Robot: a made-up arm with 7 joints. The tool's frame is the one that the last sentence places. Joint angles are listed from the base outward.
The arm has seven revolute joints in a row. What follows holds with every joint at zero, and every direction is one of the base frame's. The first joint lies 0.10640 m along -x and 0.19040 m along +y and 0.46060 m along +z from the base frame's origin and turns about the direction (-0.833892, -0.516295, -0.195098), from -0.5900 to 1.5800 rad. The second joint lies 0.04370 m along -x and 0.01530 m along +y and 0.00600 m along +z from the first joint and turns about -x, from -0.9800 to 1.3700 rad. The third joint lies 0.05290 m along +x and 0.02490 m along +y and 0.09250 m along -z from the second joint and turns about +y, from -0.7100 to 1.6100 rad. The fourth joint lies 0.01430 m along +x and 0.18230 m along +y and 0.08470 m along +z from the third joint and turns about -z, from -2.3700 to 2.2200 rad. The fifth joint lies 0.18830 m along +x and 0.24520 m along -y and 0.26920 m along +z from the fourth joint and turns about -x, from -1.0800 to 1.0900 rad. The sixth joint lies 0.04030 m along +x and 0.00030 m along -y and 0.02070 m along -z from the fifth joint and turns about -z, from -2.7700 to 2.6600 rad. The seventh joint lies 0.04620 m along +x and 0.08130 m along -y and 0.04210 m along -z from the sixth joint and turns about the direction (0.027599, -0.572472, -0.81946), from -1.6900 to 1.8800 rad. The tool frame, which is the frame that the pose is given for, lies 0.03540 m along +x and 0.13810 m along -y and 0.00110 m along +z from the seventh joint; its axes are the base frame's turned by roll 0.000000, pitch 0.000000 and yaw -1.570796 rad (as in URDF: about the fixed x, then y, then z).
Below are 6 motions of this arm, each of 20 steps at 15 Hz.
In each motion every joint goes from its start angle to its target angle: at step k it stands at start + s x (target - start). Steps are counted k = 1, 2, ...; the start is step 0. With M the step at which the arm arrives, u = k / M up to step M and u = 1 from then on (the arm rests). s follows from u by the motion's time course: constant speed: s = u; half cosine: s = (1 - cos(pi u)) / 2; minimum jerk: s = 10 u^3 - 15 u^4 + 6 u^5.
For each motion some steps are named. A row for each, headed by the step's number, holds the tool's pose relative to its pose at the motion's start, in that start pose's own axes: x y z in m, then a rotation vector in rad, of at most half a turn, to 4 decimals.
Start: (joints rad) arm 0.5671 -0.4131 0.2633 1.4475 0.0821 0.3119 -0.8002
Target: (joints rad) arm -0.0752 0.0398 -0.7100 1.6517 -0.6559 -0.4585 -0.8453
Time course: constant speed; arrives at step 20
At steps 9, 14, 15, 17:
9: 0.0287 0.0962 -0.1401 0.2467 0.3673 0.5057
14: 0.0190 0.1431 -0.1837 0.4671 0.5343 0.7584
15: 0.0166 0.1511 -0.1896 0.5178 0.5649 0.8043
17: 0.0124 0.1655 -0.1988 0.6253 0.6236 0.8902

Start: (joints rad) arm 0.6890 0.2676 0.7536 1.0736 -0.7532 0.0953 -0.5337
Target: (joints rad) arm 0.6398 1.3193 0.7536 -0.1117 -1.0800 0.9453 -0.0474
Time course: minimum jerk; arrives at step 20
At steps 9, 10, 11, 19, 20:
9: -0.0953 0.0445 -0.0430 0.1099 -0.0595 -0.2261
10: -0.1167 0.0522 -0.0548 0.1266 -0.0854 -0.2921
11: -0.1374 0.0590 -0.0672 0.1421 -0.1165 -0.3644
19: -0.2203 0.0812 -0.1260 0.2209 -0.3134 -0.7558
20: -0.2206 0.0813 -0.1262 0.2212 -0.3141 -0.7571

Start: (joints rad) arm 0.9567 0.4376 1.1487 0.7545 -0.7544 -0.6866 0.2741
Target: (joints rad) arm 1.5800 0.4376 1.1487 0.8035 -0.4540 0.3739 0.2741
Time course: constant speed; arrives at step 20
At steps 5, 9, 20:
5: 0.0353 -0.0955 0.0675 0.1257 -0.1269 -0.3366
9: 0.0401 -0.1824 0.1080 0.2367 -0.2056 -0.6149
20: -0.0460 -0.4074 0.1333 0.5745 -0.3081 -1.4123

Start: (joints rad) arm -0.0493 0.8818 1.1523 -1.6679 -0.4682 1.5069 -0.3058
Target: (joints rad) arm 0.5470 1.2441 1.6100 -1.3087 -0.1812 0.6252 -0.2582
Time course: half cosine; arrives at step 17
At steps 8, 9, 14, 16, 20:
8: 0.2947 0.0952 0.0185 0.0946 0.2512 -0.1015
9: 0.3611 0.0974 0.0095 0.1201 0.2985 -0.1241
14: 0.6233 0.0476 -0.0816 0.2355 0.4788 -0.2214
16: 0.6642 0.0303 -0.1068 0.2567 0.5085 -0.2388
20: 0.6693 0.0279 -0.1102 0.2595 0.5123 -0.2410

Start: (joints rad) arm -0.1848 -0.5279 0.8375 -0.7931 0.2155 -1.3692 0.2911
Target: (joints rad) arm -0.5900 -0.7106 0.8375 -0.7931 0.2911 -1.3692 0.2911
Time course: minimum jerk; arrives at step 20
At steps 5, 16, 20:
5: -0.0031 0.0143 0.0017 0.0399 0.0031 0.0349
16: -0.0414 0.1086 0.0428 0.3765 0.0141 0.3005
20: -0.0446 0.1134 0.0471 0.4007 0.0140 0.3176

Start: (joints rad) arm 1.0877 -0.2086 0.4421 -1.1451 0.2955 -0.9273 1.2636
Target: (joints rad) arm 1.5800 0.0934 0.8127 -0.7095 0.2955 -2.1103 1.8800
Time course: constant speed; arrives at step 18
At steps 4, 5, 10, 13, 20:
4: 0.0556 -0.0576 -0.0422 -0.1361 0.0051 -0.0525
5: 0.0700 -0.0745 -0.0486 -0.1692 0.0064 -0.0714
10: 0.1383 -0.1707 -0.0542 -0.3247 0.0104 -0.1996
13: 0.1723 -0.2338 -0.0361 -0.4061 0.0095 -0.3015
20: 0.2075 -0.3396 0.0256 -0.5144 0.0009 -0.5071

